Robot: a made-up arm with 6 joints. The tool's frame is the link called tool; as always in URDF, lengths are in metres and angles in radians. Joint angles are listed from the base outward. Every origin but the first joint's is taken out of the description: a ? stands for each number. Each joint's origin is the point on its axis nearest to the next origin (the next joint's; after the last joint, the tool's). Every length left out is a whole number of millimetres.
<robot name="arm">
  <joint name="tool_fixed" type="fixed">
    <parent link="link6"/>
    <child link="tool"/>
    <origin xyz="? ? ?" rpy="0 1.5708 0"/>
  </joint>
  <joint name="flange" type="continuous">
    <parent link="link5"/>
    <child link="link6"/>
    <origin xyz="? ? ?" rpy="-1.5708 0 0"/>
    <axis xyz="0 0 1"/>
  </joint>
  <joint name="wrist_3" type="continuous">
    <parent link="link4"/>
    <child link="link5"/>
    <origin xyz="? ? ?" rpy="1.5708 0 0"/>
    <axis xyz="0 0 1"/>
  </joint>
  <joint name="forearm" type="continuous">
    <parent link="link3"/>
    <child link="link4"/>
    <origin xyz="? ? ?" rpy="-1.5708 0 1.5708"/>
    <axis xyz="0 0 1"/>
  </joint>
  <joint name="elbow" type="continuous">
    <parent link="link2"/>
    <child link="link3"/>
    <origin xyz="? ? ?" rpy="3.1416 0 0"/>
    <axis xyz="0 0 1"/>
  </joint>
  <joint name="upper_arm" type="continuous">
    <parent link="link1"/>
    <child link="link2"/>
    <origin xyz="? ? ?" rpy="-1.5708 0 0"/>
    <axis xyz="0 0 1"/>
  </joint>
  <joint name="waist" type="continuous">
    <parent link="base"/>
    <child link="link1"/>
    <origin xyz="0 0 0.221" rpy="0 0 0"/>
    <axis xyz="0 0 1"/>
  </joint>
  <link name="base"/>
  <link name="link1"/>
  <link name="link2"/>
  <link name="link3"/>
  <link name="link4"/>
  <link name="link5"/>
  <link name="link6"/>
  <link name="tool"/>
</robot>
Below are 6 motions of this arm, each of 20 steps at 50 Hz.
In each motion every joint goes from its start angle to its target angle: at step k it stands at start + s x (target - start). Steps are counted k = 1, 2, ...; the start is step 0. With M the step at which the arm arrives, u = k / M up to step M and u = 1 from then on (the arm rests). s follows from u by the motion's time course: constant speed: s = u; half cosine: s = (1 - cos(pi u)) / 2; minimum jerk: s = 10 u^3 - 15 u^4 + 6 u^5.
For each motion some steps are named. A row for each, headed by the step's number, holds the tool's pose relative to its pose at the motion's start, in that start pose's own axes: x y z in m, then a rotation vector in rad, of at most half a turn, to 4 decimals.
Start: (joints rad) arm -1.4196 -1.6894 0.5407 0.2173 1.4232 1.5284
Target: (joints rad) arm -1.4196 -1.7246 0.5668 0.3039 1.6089 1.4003
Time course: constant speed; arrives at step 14
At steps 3, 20:
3: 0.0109 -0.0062 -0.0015 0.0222 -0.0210 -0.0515
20: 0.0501 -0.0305 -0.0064 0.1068 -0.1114 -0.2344

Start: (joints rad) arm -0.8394 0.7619 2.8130 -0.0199 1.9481 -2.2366
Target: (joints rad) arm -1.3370 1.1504 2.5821 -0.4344 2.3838 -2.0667
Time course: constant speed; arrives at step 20
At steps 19, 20:
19: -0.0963 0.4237 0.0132 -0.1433 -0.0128 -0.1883
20: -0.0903 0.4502 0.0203 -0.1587 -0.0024 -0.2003

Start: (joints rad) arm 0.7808 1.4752 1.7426 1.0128 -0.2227 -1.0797
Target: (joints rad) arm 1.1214 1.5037 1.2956 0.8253 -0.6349 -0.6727
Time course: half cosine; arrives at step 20
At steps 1, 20:
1: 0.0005 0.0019 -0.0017 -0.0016 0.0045 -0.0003
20: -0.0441 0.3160 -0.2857 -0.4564 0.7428 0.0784

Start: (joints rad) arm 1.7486 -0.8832 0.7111 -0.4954 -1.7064 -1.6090
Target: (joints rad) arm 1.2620 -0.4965 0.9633 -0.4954 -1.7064 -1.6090
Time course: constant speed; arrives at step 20
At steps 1, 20:
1: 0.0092 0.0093 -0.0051 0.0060 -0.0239 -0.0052
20: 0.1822 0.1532 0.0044 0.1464 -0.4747 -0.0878

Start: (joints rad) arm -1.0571 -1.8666 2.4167 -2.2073 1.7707 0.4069
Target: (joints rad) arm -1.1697 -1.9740 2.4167 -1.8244 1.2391 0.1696
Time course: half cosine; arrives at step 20
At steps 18, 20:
18: -0.0793 0.0525 -0.0225 0.2846 0.4936 0.4403
20: -0.0813 0.0542 -0.0228 0.2899 0.5066 0.4503

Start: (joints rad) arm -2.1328 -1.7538 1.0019 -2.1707 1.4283 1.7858
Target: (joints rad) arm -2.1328 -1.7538 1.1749 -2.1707 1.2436 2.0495
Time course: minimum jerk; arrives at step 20
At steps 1, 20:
1: 0.0000 0.0000 0.0001 -0.0001 -0.0001 0.0003
20: -0.0432 0.0108 0.0719 -0.1226 -0.1272 0.2539

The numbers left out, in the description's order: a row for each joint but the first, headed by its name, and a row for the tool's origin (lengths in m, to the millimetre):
tool: 0 0 0
flange: 0 0 0
wrist_3: 0 -0.186 0
forearm: 0.465 0 0
elbow: 0 -0.596 0
upper_arm: 0 0 0

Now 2 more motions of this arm.
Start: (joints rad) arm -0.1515 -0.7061 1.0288 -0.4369 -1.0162 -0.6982
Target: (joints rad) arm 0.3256 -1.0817 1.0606 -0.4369 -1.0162 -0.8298
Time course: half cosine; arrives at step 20
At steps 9, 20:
9: -0.1538 -0.0155 0.0520 0.1348 -0.0121 0.2520
20: -0.3614 -0.1411 0.1330 0.3532 -0.0462 0.5828

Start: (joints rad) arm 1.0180 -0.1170 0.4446 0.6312 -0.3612 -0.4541
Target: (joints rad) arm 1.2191 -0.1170 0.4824 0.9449 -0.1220 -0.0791
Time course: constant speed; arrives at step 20
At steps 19, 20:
19: -0.0229 0.0740 0.0587 -0.5617 -0.3440 0.1382
20: -0.0247 0.0778 0.0616 -0.5902 -0.3644 0.1426

